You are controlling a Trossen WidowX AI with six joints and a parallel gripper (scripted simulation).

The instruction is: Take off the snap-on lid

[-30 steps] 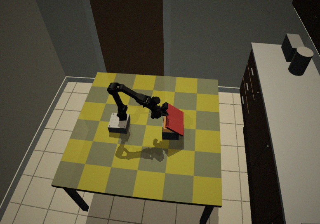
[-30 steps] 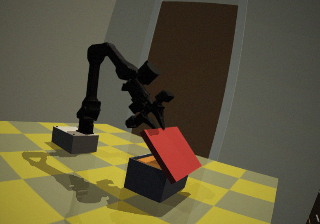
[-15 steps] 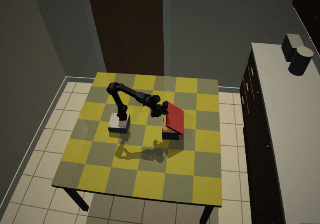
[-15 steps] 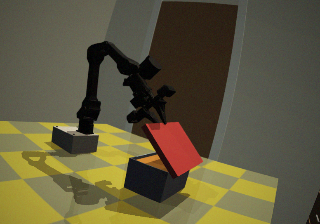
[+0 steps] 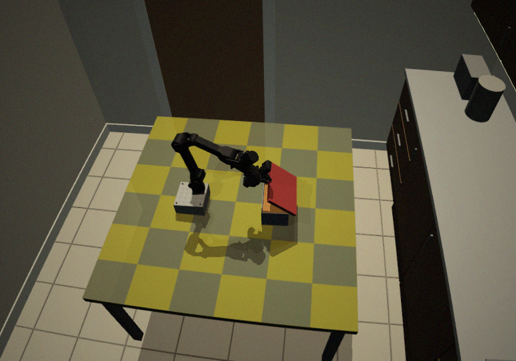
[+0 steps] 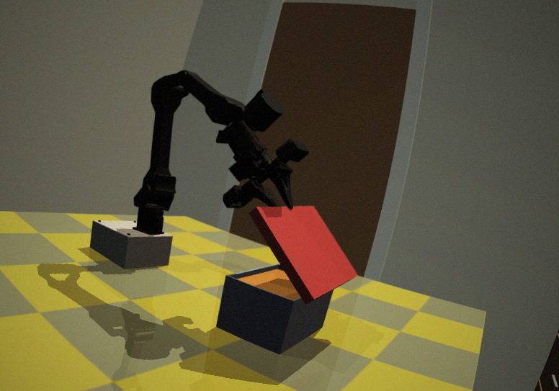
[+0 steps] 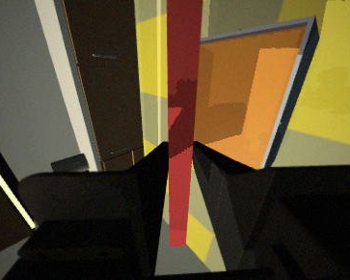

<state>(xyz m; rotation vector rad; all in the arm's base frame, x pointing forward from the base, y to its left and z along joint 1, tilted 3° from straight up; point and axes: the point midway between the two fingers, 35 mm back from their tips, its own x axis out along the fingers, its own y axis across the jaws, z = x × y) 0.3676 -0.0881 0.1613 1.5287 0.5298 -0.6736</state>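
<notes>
The red lid is 6 cm ahead of my gripper tip, 5 cm below it and 1 cm to the right of it. Also, from my gripper tip: storage box 18 cm below, 3 cm ahead.
</notes>
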